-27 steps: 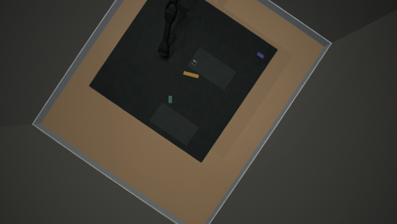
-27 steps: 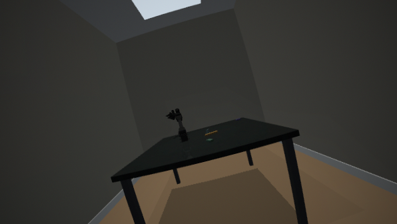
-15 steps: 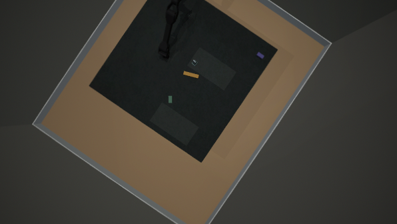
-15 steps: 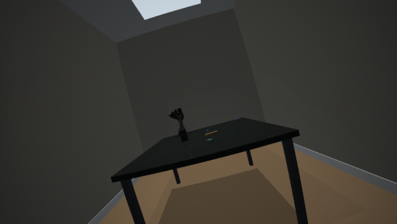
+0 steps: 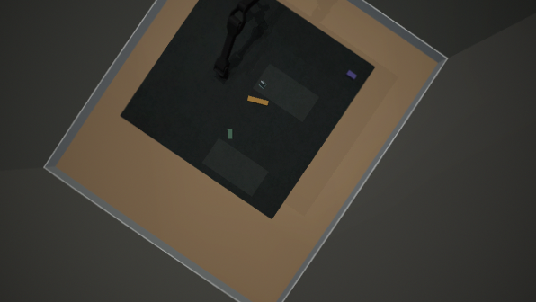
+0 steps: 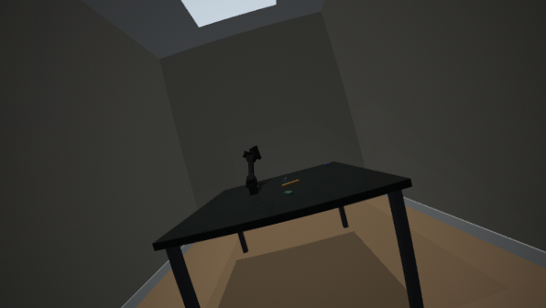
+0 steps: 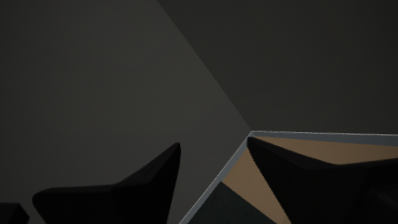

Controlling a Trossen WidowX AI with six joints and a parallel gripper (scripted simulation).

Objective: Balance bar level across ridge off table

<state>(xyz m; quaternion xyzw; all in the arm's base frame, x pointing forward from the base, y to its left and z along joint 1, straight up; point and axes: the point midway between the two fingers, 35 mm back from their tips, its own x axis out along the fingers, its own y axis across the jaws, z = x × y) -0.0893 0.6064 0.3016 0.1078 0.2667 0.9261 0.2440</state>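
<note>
Now: gripper tip 420 mm short of the orange bar, 640 mm to the left of it and 300 mm above it. The rest, counted from my gripper tip: green block (390 mm ahead, 940 mm to the right, 300 mm below); then purple block (860 mm ahead, 120 mm to the right, 300 mm below).
</note>
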